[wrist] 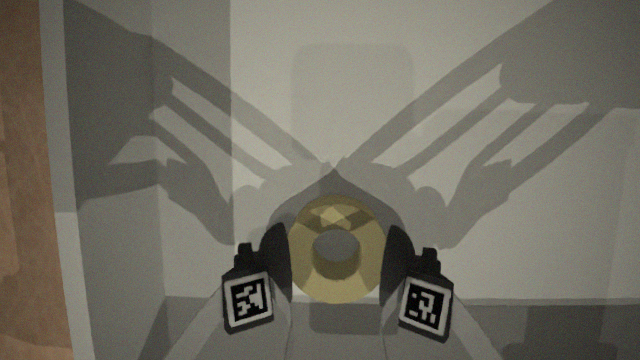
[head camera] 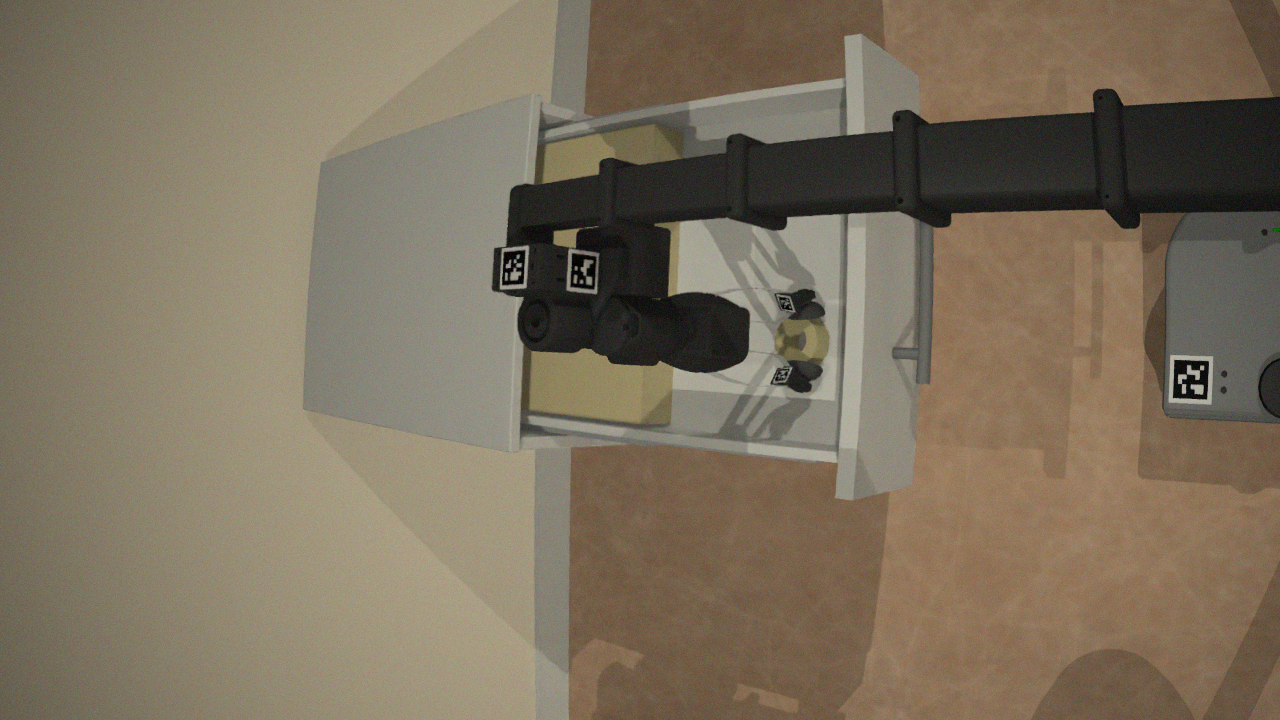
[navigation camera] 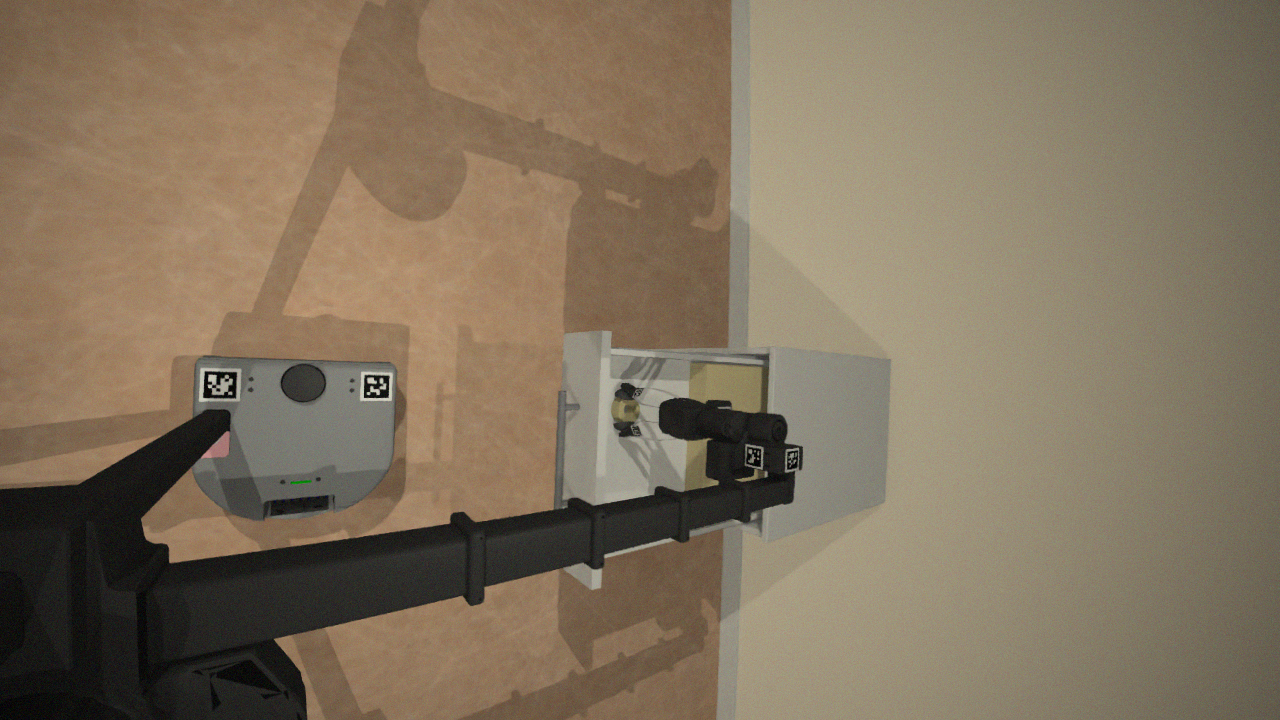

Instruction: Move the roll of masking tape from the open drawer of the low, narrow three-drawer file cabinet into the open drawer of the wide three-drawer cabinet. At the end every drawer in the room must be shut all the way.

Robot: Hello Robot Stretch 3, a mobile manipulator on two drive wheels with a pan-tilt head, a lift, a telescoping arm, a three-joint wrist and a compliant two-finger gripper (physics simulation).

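Frame: origin at the robot's base, x ahead, y left, z up, level; metres.
Seen in the pictures: gripper, fingertip midpoint: [wrist: 336, 250] [head camera: 814, 341] [navigation camera: 618, 409]; robot's base, origin of the base link: [navigation camera: 303, 381].
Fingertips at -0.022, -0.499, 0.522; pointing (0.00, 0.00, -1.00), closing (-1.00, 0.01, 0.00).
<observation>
Pixels of each thing's top centre, then the offset from my fingertips to it, as dx, dy, dz. "*": a spot on its surface instead.
- masking tape, middle of its top: [wrist: 336, 255] [head camera: 795, 340] [navigation camera: 629, 410] +0.000, -0.007, +0.026
- tan block, surface spot: [head camera: 595, 394] [navigation camera: 729, 377] * +0.066, -0.253, +0.050
- drawer handle, surface spot: [head camera: 924, 295] [navigation camera: 561, 439] * -0.042, +0.145, +0.048
The yellow roll of masking tape [head camera: 818, 342] [navigation camera: 633, 411] [wrist: 370, 250] is inside the open drawer [head camera: 881, 402] [navigation camera: 586, 447] [wrist: 115, 250], close to its front panel. My gripper [head camera: 800, 340] [navigation camera: 627, 411] [wrist: 336, 250] points down into the drawer and is shut on the roll, with one dark fingertip pressed against each side. Whether the roll touches the drawer floor cannot be told. The low, narrow file cabinet [head camera: 411, 286] [navigation camera: 832, 438] stands against the wall with this drawer pulled out. The wide three-drawer cabinet does not show in these views.
A tan block [head camera: 595, 394] [navigation camera: 726, 385] fills the back part of the drawer. My arm [head camera: 823, 174] [navigation camera: 528, 537] reaches over the drawer's front panel and one side. My base [head camera: 1199, 313] [navigation camera: 344, 447] stands on the floor in front of the drawer handle [head camera: 924, 295] [navigation camera: 561, 447].
</observation>
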